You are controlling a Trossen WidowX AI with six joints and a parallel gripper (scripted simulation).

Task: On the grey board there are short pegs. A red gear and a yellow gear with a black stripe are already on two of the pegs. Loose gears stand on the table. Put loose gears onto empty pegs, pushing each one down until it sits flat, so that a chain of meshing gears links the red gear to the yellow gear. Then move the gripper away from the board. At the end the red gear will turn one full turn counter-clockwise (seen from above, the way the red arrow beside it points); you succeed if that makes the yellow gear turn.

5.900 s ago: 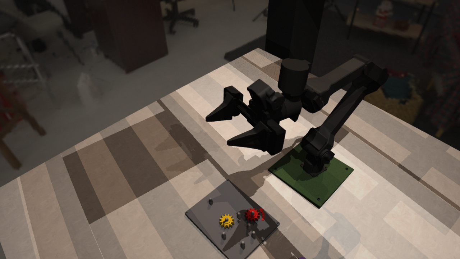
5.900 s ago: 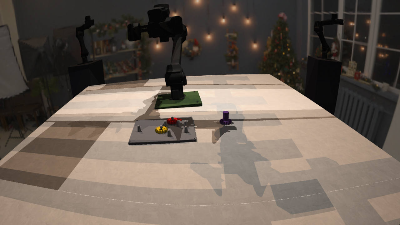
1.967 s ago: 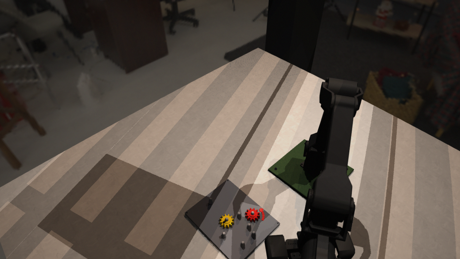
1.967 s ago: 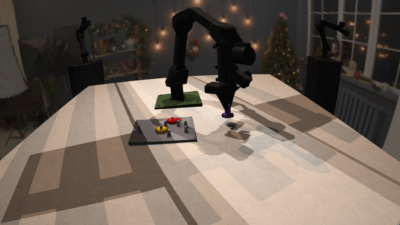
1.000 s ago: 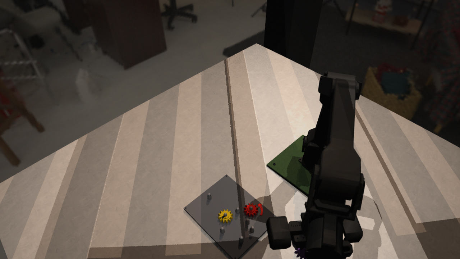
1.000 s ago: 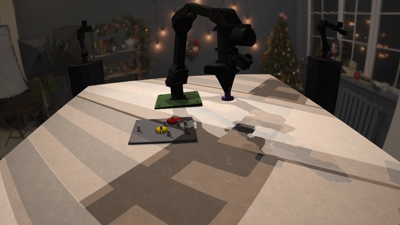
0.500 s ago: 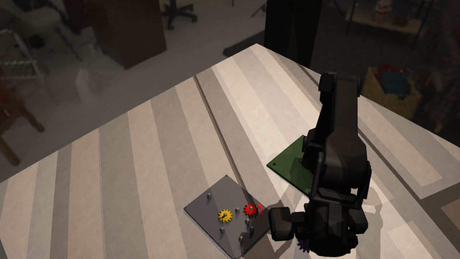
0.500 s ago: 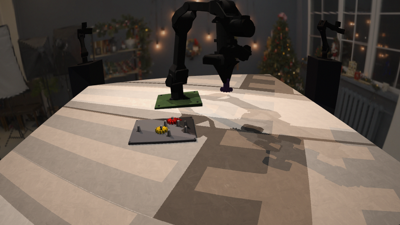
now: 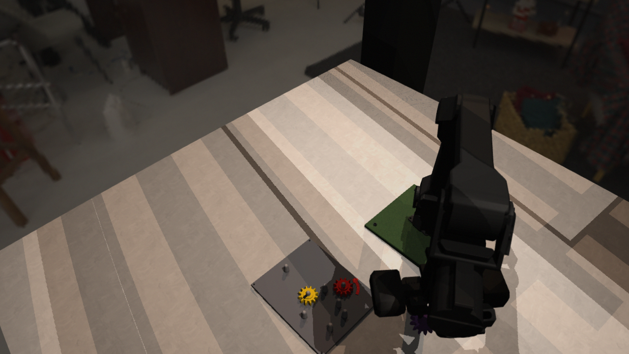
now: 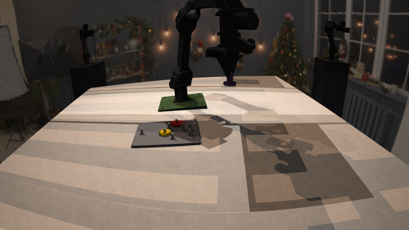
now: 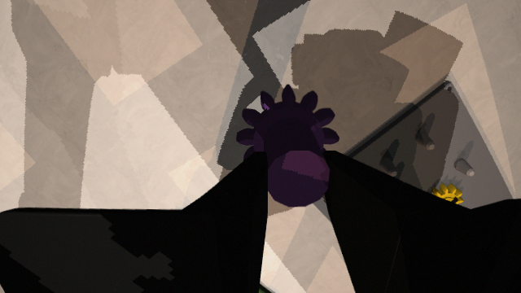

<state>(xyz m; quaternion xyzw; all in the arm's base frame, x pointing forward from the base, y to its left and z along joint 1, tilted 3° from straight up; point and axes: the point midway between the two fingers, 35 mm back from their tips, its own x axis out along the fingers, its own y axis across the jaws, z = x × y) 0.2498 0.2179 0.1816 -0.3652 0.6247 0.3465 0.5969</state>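
The yellow striped gear lies 20 cm to the right of my gripper tip, 15 cm below it and 9 cm ahead of it. Also, from my gripper tip: red arrow: 17 cm to the right, 16 cm below; red gear: 18 cm to the right, 15 cm below, 2 cm ahead; purple gear: 1 cm below.
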